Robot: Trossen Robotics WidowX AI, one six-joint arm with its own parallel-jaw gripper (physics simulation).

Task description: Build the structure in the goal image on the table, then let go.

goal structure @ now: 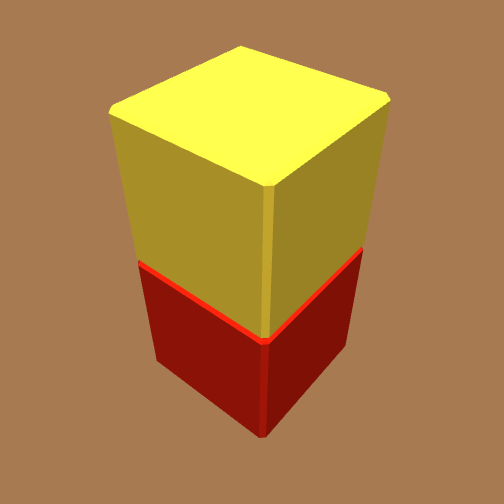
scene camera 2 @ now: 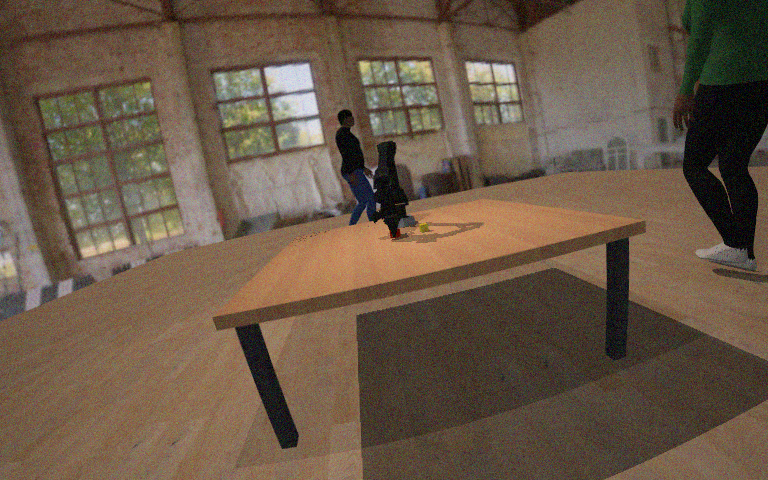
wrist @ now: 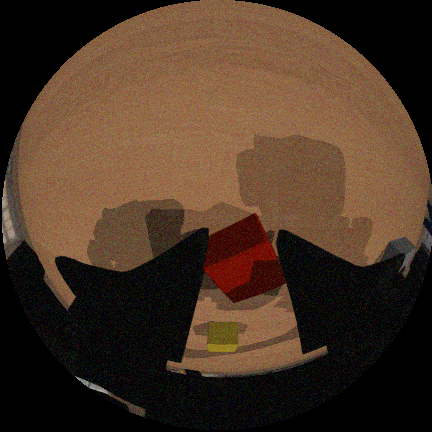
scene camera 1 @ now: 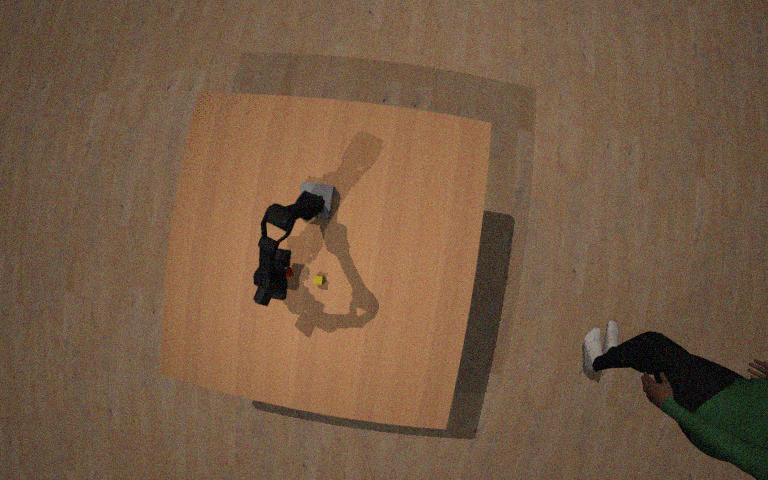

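Where they show: gripper, fingertip midpoint: (scene camera 2: 393, 236) (wrist: 243, 235) (scene camera 1: 286, 272); arm's base, link origin: (scene camera 2: 401, 217) (scene camera 1: 314, 204).
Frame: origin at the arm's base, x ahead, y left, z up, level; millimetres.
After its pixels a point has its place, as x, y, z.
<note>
A red cube (scene camera 1: 289, 272) @[252, -114, -10] (scene camera 2: 398, 232) @[268, -116, -23] (wrist: 240, 260) @[257, -140, -10] sits between the fingers of my gripper (scene camera 1: 285, 272) @[253, -136, -38] (scene camera 2: 394, 232) @[253, -136, -38] (wrist: 243, 235) @[253, -136, -38]. In the wrist view the cube is turned at an angle to the fingers, and both fingers meet its sides. The gripper is shut on it, low over the table (scene camera 1: 407, 254) @[206, 341, -43] (scene camera 2: 339, 266) @[513, -420, -43]. Whether the cube's underside touches the table cannot be told. A smaller-looking yellow cube (scene camera 1: 319, 279) @[283, 3, -10] (scene camera 2: 423, 226) @[301, -10, -18] (wrist: 222, 336) @[283, -19, -21] lies apart on the table, right of the gripper in scene camera 1 and below the red cube in the wrist view.
A grey block (scene camera 1: 326, 195) @[-32, 47, -1] (scene camera 2: 406, 221) @[48, 7, -19] (wrist: 398, 247) @[19, -71, -20] stands at the arm's base end. The black arm bends from there to the gripper and casts shadows over the table. A person in green (scene camera 1: 730, 418) (scene camera 2: 724, 50) and one in black (scene camera 2: 350, 150) stand away from the table.
</note>
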